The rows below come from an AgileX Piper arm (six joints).
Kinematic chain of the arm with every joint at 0, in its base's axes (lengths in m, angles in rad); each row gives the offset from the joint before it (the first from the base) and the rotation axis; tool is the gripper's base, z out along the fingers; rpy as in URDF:
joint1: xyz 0 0 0.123 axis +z
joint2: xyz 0 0 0 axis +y
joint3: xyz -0.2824 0 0.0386 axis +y
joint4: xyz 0.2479 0 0.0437 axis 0.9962 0 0.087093
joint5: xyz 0 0 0 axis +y
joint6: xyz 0.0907 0 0.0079 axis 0.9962 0 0.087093
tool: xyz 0 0 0 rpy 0 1.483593 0
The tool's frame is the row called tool.
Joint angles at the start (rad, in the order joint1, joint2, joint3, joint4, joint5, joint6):
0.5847, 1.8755, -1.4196, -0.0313, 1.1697, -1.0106
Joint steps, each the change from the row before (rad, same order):
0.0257, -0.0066, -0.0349, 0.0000, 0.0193, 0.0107
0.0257, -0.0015, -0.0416, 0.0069, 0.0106, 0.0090
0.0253, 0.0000, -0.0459, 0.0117, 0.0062, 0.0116
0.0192, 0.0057, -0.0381, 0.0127, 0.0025, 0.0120
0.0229, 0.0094, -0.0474, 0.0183, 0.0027, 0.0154
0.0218, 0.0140, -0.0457, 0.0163, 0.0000, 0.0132
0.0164, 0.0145, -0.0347, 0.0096, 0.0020, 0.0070
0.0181, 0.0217, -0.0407, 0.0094, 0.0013, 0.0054
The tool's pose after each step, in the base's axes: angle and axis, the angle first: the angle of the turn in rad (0 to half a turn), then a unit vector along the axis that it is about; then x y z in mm. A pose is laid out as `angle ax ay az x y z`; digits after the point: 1 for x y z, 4 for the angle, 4 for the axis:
3.0937 -0.7245 0.6889 -0.0197 304.1 209.5 230.9
3.0599 -0.7293 0.6840 -0.0191 302.3 220.6 241.9
3.0183 -0.7326 0.6805 -0.0160 300.4 232.4 253.6
2.9865 -0.7338 0.6793 -0.0112 299.3 242.3 261.4
2.9489 -0.7347 0.6783 -0.0031 297.6 254.5 270.3
2.9156 -0.7364 0.6765 0.0048 296.3 266.6 277.2
2.8967 -0.7389 0.6738 0.0100 295.4 275.7 280.8
2.8786 -0.7425 0.6696 0.0154 294.9 286.5 283.1

